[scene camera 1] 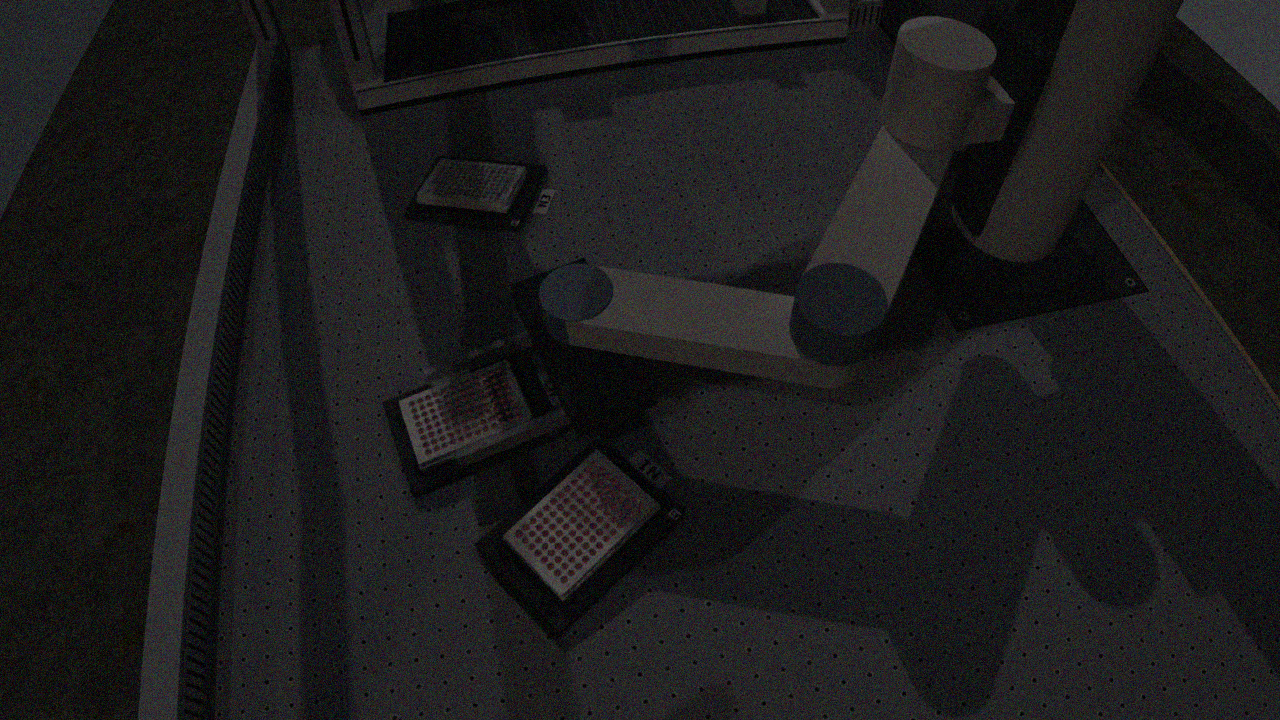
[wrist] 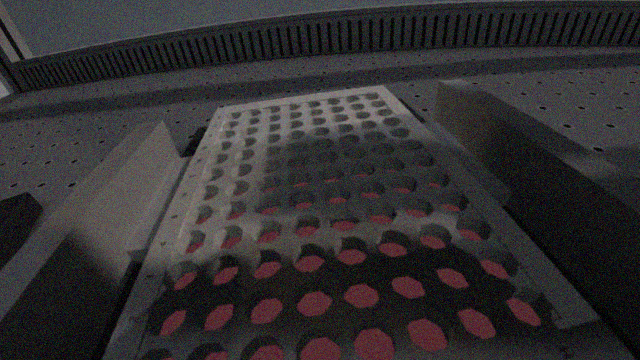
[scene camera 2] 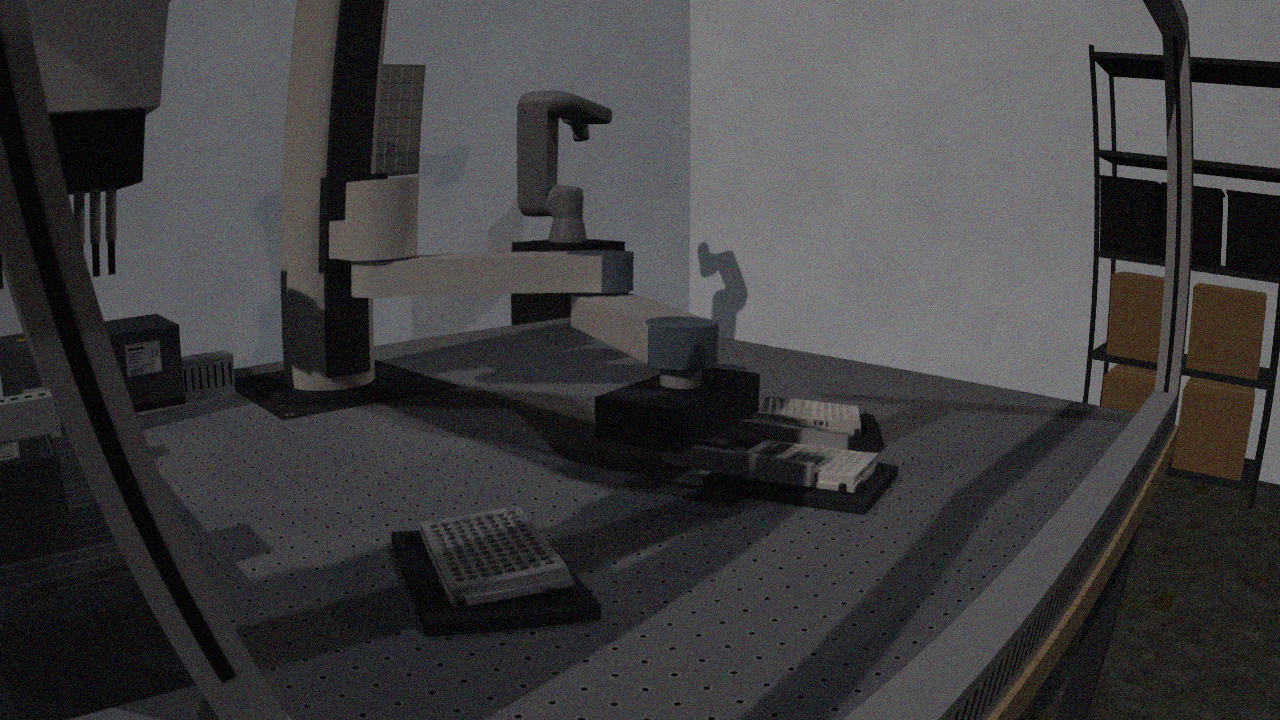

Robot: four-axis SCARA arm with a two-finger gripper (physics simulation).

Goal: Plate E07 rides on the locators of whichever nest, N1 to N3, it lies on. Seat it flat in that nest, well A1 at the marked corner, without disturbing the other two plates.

Path:
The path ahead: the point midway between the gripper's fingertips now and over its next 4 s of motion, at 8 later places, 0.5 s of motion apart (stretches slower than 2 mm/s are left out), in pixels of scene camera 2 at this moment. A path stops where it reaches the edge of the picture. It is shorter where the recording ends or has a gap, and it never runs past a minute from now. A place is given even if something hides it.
The gripper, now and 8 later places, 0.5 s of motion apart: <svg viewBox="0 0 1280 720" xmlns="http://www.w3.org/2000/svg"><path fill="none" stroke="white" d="M831 458L833 443L834 445L832 453L832 458L832 460L833 442L832 392L737 291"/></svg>

